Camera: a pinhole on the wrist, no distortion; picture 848 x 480 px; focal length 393.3 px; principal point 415.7 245.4 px. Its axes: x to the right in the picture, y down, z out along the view. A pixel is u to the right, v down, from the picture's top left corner.
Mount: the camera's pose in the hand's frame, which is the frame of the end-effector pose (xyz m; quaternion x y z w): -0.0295 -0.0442 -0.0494 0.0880 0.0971 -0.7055 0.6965
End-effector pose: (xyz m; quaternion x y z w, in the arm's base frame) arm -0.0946 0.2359 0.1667 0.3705 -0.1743 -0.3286 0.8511
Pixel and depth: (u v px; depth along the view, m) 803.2 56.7 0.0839
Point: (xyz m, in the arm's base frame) -0.2136 0.2045 0.0618
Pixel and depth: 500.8 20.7 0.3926
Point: -0.5409 0.1330 0.1918
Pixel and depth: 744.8 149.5 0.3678
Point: -0.4913 -0.0212 -0.0135
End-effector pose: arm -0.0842 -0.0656 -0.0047 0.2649 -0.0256 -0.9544 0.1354
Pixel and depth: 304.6 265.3 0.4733
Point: -0.3214 -0.0394 0.3693
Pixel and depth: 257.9 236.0 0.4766
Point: -0.2891 -0.0834 0.4091
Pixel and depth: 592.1 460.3 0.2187
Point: -0.2763 0.0961 0.0417
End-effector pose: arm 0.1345 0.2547 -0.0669 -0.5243 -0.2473 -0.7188 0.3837
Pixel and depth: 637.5 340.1 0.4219
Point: -0.0225 0.6810 0.1170
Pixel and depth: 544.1 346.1 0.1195
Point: 0.0736 0.3622 -0.0417
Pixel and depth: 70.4 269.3 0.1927
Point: 0.2943 0.3550 -0.0235
